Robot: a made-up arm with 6 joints. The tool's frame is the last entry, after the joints. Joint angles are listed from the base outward.
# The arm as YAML. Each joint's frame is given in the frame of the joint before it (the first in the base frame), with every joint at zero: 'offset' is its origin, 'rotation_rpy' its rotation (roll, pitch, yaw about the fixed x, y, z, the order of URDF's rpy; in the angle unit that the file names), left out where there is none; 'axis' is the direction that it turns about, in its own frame. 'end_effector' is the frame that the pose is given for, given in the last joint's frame.
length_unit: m
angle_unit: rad
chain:
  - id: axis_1
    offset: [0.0, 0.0, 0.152]
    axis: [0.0, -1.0, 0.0]
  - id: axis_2
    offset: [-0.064, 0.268, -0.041]
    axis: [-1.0, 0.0, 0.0]
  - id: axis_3
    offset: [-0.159, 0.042, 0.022]
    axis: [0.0, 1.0, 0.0]
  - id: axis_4
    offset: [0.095, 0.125, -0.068]
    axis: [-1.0, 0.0, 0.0]
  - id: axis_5
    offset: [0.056, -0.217, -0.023]
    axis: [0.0, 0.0, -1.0]
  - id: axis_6
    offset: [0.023, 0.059, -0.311]
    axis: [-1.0, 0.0, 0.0]
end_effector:
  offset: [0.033, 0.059, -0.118]
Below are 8 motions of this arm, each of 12 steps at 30 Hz.
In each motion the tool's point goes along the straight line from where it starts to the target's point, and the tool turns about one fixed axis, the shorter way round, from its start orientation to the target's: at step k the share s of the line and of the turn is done. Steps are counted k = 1, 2, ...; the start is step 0. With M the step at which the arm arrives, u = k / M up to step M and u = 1 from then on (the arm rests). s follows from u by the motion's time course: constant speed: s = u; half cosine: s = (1 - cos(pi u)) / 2; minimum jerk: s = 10 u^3 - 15 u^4 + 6 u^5.
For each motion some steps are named. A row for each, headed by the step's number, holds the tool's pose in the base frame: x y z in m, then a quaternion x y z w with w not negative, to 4 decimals.
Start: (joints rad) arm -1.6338 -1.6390 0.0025 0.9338 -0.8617 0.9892
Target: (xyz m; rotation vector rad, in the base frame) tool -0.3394 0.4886 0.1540 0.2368 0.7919 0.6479
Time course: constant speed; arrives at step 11
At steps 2, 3, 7, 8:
2: -0.3285 0.4628 0.1942 0.1144 0.4298 0.2883 0.8480
3: -0.3297 0.4656 0.1898 0.1143 0.4241 0.2907 0.8501
7: -0.3345 0.4771 0.1719 0.1137 0.4012 0.3001 0.8580
8: -0.3358 0.4800 0.1674 0.1135 0.3954 0.3024 0.8598

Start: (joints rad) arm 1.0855 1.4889 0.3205 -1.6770 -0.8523 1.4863
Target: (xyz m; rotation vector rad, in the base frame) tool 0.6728 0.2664 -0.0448 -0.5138 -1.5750 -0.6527
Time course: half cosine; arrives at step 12
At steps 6, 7, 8, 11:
6: 0.6056 0.1557 -0.1337 -0.4156 -0.6430 -0.2286 0.6013
7: 0.6230 0.1843 -0.1107 -0.3675 -0.6572 -0.2442 0.6110
8: 0.6392 0.2110 -0.0893 -0.3217 -0.6688 -0.2582 0.6185
11: 0.6705 0.2626 -0.0478 -0.2310 -0.6865 -0.2832 0.6287

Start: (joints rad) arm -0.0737 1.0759 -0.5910 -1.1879 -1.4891 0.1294
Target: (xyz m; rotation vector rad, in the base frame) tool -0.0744 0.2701 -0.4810 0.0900 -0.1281 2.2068
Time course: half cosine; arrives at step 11
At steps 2, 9, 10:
2: -0.0180 0.2879 -0.4861 -0.0409 -0.1535 0.8390 0.5205
9: -0.0695 0.2716 -0.4814 0.0297 -0.0606 0.8880 0.4548
10: -0.0732 0.2705 -0.4811 0.0347 -0.0540 0.8908 0.4498

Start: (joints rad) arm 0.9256 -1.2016 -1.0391 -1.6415 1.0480 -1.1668
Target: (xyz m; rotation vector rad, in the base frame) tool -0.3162 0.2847 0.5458 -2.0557 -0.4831 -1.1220
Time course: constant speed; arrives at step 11
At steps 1, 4, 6, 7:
1: -0.3209 0.2571 0.5632 -0.8086 -0.2011 -0.4260 0.3524
4: -0.3195 0.2654 0.5580 -0.8060 -0.1972 -0.4292 0.3566
6: -0.3185 0.2709 0.5545 -0.8043 -0.1946 -0.4313 0.3594
7: -0.3181 0.2737 0.5528 -0.8034 -0.1932 -0.4324 0.3608

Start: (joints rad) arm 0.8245 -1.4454 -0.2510 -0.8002 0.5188 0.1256
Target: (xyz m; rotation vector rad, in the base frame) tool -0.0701 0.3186 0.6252 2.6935 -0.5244 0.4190
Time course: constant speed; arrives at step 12
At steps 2, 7, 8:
2: -0.1101 0.6468 0.4849 0.8756 -0.0912 0.2082 0.4261
7: -0.0901 0.4827 0.5550 0.9240 -0.1399 0.1801 0.3070
8: -0.0861 0.4499 0.5691 0.9315 -0.1493 0.1740 0.2824

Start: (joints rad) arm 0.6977 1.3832 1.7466 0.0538 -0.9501 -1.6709
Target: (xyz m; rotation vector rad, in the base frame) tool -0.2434 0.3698 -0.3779 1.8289 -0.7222 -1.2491
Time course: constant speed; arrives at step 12
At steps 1, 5, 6, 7, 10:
1: -0.3418 0.3218 -0.2977 0.6328 0.1116 -0.4980 0.5823
5: -0.3060 0.3393 -0.3269 0.6812 -0.0342 -0.5080 0.5261
6: -0.2971 0.3436 -0.3342 0.6904 -0.0707 -0.5083 0.5098
7: -0.2881 0.3480 -0.3415 0.6985 -0.1070 -0.5078 0.4927
10: -0.2613 0.3611 -0.3633 0.7158 -0.2147 -0.5012 0.4363

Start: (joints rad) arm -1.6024 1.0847 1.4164 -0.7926 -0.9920 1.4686
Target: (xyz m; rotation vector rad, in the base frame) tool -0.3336 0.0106 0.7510 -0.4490 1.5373 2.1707
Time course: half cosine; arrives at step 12
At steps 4, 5, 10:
4: -0.4043 0.1308 0.8192 -0.2290 0.7300 0.5947 0.2470
5: -0.3929 0.1115 0.8083 -0.2193 0.7053 0.6285 0.2439
10: -0.3399 0.0213 0.7571 -0.1689 0.5733 0.7701 0.2233

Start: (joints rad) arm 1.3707 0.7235 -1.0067 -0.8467 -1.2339 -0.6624
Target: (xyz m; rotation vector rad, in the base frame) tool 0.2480 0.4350 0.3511 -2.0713 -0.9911 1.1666
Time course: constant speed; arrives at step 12
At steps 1, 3, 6, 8, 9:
1: 0.4418 0.4323 0.1960 -0.5399 -0.3715 0.6500 0.3848
3: 0.4066 0.4328 0.2242 -0.5875 -0.3742 0.6156 0.3685
6: 0.3537 0.4335 0.2665 -0.6547 -0.3758 0.5599 0.3415
8: 0.3185 0.4340 0.2947 -0.6965 -0.3751 0.5201 0.3219
9: 0.3009 0.4343 0.3088 -0.7165 -0.3742 0.4995 0.3117

